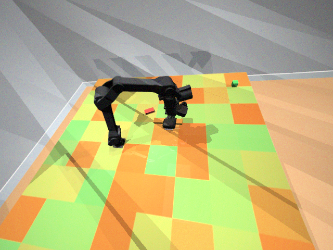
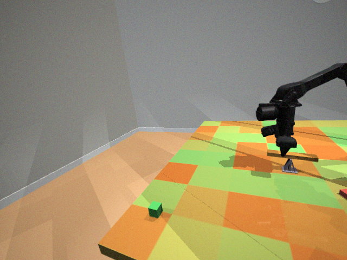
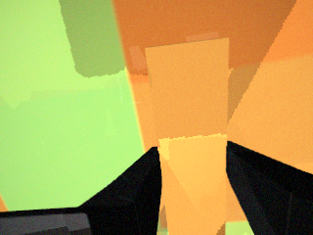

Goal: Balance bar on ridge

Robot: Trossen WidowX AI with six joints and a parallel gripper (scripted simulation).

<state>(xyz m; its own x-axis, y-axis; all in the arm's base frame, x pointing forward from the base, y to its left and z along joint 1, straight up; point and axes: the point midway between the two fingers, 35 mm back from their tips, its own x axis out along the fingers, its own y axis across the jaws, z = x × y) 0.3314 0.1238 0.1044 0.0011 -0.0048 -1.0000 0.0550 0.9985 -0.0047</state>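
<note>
Right now my gripper tip is 30 mm past the orange bar. The rest, counted from my gripper tip: red block (180 mm behind, 130 mm to the left, 60 mm below); then green cube (410 mm ahead, 380 mm to the left, 50 mm below).
</note>
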